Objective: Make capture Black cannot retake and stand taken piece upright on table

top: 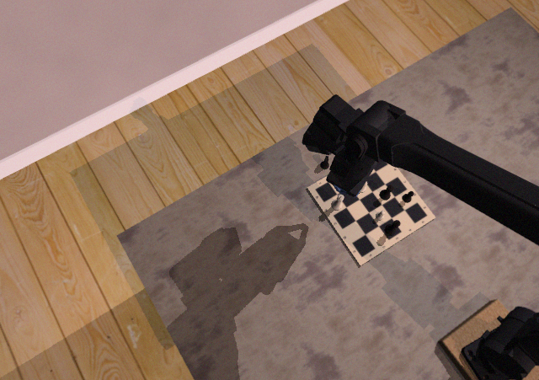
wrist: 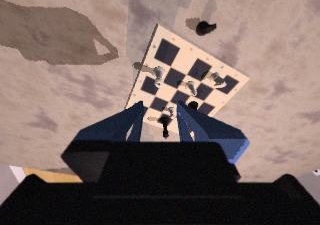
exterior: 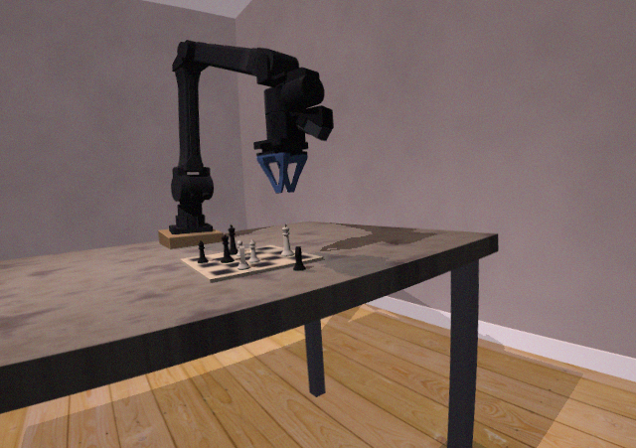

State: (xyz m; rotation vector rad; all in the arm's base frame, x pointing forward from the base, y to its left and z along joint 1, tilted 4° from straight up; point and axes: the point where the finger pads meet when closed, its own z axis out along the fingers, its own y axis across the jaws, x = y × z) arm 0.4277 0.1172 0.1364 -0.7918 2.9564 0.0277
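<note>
The tall white piece is 100 mm below my hand and 10 mm behind it. Also, from my hand: black piece: 120 mm to the right, 110 mm below, 40 mm behind; chessboard: 140 mm below, 80 mm to the right, 40 mm behind.
</note>
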